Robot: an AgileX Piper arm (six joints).
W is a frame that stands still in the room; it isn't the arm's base.
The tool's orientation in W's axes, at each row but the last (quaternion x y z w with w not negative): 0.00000 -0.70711 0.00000 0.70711; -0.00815 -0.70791 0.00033 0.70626; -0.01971 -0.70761 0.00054 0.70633; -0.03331 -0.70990 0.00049 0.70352; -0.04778 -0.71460 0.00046 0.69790; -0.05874 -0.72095 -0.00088 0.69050; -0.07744 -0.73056 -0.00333 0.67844; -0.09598 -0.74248 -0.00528 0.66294
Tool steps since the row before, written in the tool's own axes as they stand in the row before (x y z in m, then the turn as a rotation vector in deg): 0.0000 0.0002 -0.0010 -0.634 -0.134 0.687; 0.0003 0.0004 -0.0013 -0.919 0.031 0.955; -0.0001 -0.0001 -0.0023 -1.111 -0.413 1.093; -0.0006 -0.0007 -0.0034 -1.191 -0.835 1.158; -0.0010 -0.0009 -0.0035 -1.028 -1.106 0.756; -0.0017 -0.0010 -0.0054 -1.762 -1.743 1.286; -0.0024 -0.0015 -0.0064 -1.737 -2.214 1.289; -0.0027 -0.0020 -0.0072 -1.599 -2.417 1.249
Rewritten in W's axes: 0.0010 0.0002 0.0000 -0.687 -0.134 -0.634; 0.0013 0.0004 0.0003 -0.953 0.031 -0.922; 0.0023 -0.0002 -0.0001 -1.102 -0.415 -1.101; 0.0034 -0.0009 -0.0005 -1.186 -0.837 -1.162; 0.0035 -0.0012 -0.0008 -0.807 -1.122 -0.970; 0.0054 -0.0016 -0.0014 -1.360 -1.772 -1.675; 0.0063 -0.0024 -0.0017 -1.420 -2.234 -1.603; 0.0071 -0.0033 -0.0016 -1.426 -2.420 -1.438
